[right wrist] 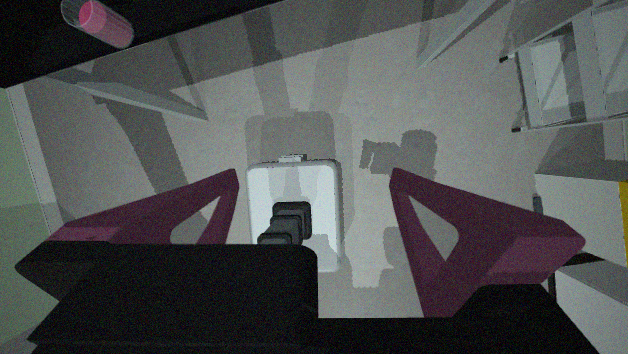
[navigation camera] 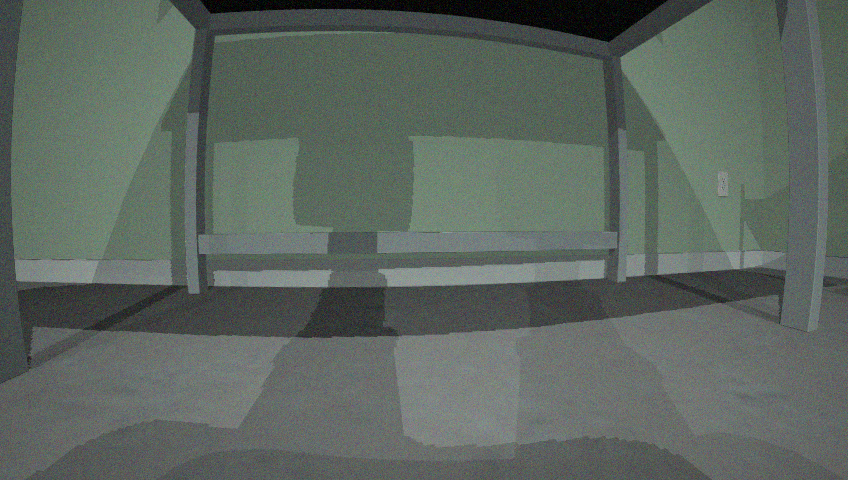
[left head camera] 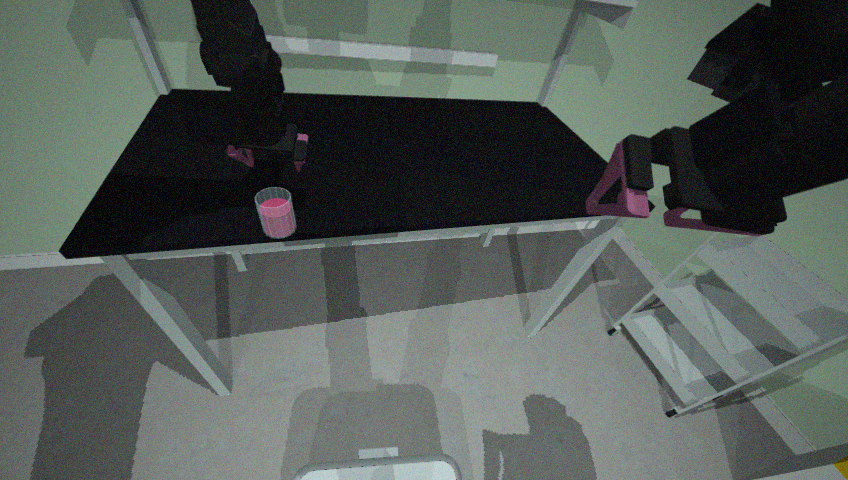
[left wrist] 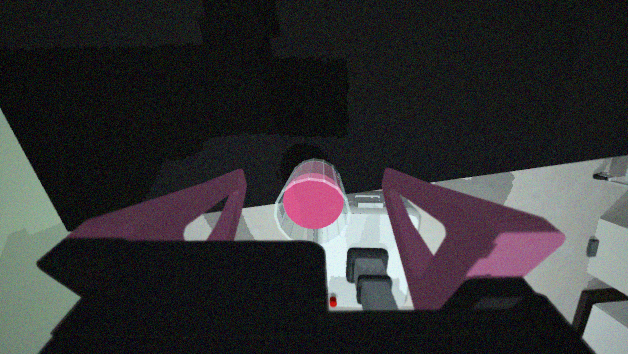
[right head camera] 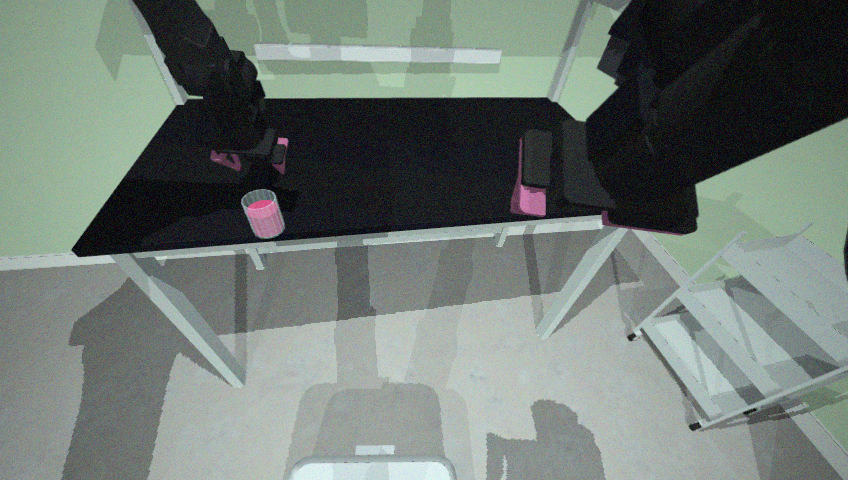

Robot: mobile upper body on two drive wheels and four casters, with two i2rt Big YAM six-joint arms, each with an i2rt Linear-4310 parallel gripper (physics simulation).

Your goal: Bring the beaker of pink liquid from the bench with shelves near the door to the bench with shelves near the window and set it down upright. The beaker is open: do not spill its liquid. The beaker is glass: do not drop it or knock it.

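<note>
The glass beaker of pink liquid (left head camera: pixel 277 220) (right head camera: pixel 265 220) (left wrist: pixel 313 202) (right wrist: pixel 107 24) stands upright on the black bench top (left head camera: pixel 416 160) (right head camera: pixel 404 160), near its front edge and towards the left. My left gripper (left head camera: pixel 270 159) (right head camera: pixel 255 163) (left wrist: pixel 314 176) is open and empty. It is behind and above the beaker, apart from it, with the beaker beyond the fingertips in the left wrist view. My right gripper (left head camera: pixel 639 217) (right wrist: pixel 314 176) is open and empty, held off to the right by the bench's front right corner. In the right head camera its farther finger is partly hidden.
Shelf uprights (left head camera: pixel 148 56) (right head camera: pixel 565 65) rise at the bench's back corners. A white wheeled cart (left head camera: pixel 767 371) (right head camera: pixel 785 377) stands on the floor at the right. Bench legs (left head camera: pixel 178 333) (navigation camera: pixel 803 178) stand on both sides. My white base (right wrist: pixel 295 175) is in front of the bench.
</note>
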